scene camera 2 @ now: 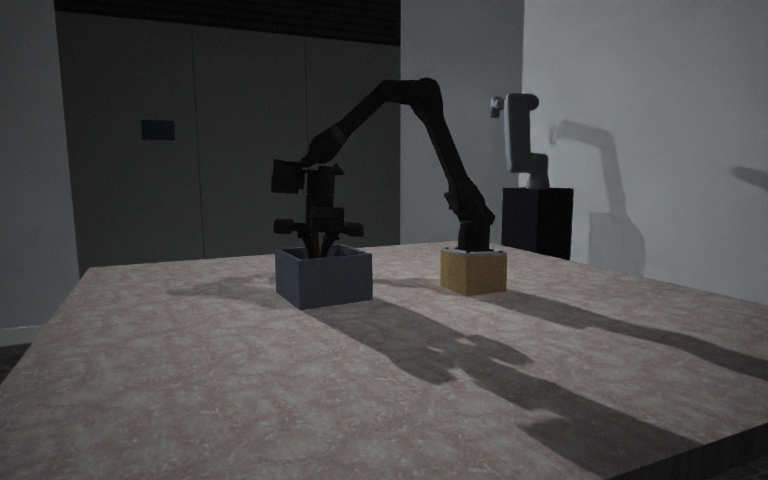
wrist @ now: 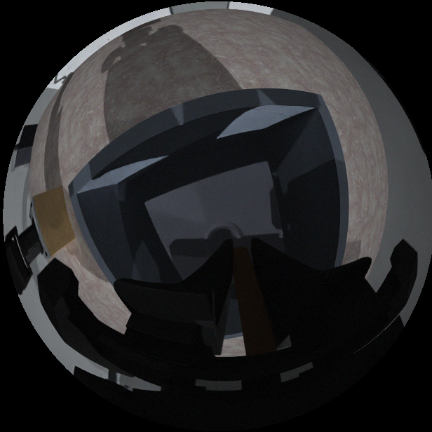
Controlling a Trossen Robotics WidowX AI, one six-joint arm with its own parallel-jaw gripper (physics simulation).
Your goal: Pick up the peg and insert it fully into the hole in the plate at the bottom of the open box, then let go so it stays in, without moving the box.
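Seen in the pictures: arm's base, link origin: (scene camera 2: pixel 474 250).
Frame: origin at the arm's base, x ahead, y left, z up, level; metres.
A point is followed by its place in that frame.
The open blue-grey box (scene camera 2: pixel 335 284) @[x 0.337, y -0.019, z -0.045 m] (wrist: pixel 344 205) stands on the table. The grey plate (wrist: pixel 212 202) lies at its bottom, and part of the raised ring (wrist: pixel 222 229) around the hole shows just beyond the fingertips. My gripper (scene camera 2: pixel 319 255) @[x 0.344, y -0.105, z -0.025 m] (wrist: pixel 241 244) points down into the box and is shut on the orange-brown peg (scene camera 2: pixel 315 243) @[x 0.341, y -0.115, z 0.026 m] (wrist: pixel 250 300). The peg looks close to upright in the scene view. Its lower end is hidden by the fingers and the box wall, so I cannot tell whether it is in the hole.
The arm's base stands on a yellow-brown block (scene camera 2: pixel 473 272) @[x 0.048, y 0.058, z -0.037 m] (wrist: pixel 54 220) to the right of the box in the scene view. The box's walls stand around the fingers. A grey arm (scene camera 2: pixel 518 133) on a black pedestal (scene camera 2: pixel 536 220) is behind the table.
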